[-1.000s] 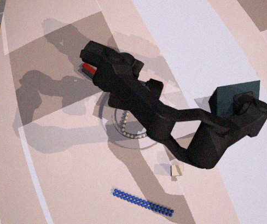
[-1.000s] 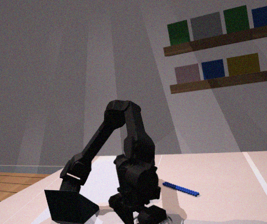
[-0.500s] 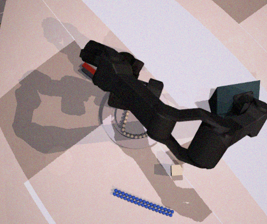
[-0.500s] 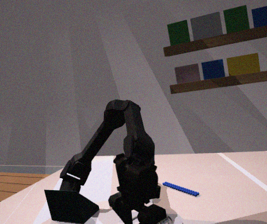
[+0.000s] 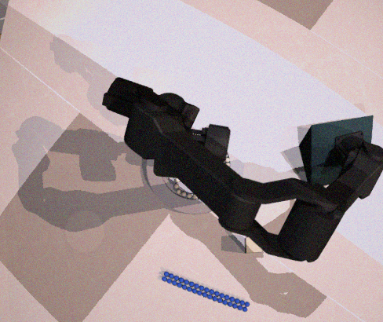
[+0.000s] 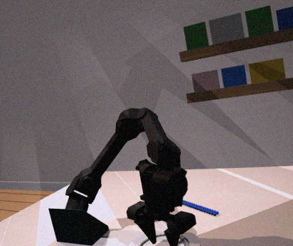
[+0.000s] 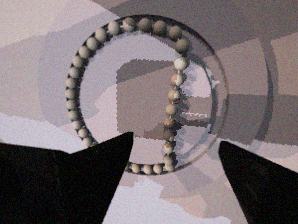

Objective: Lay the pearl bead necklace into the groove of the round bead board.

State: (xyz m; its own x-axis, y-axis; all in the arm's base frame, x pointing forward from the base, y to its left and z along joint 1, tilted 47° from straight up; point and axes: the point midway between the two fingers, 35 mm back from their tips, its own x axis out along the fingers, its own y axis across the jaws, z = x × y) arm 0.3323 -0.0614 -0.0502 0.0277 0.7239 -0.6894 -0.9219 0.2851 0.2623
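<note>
The round bead board lies 2 cm behind my gripper tip, 3 cm to the left of it and 2 cm below it. The rest, counted from my gripper tip: small beige cube: 10 cm behind, 21 cm to the left, 1 cm below; then grey block: 9 cm ahead, 14 cm to the right, 3 cm below.
</note>
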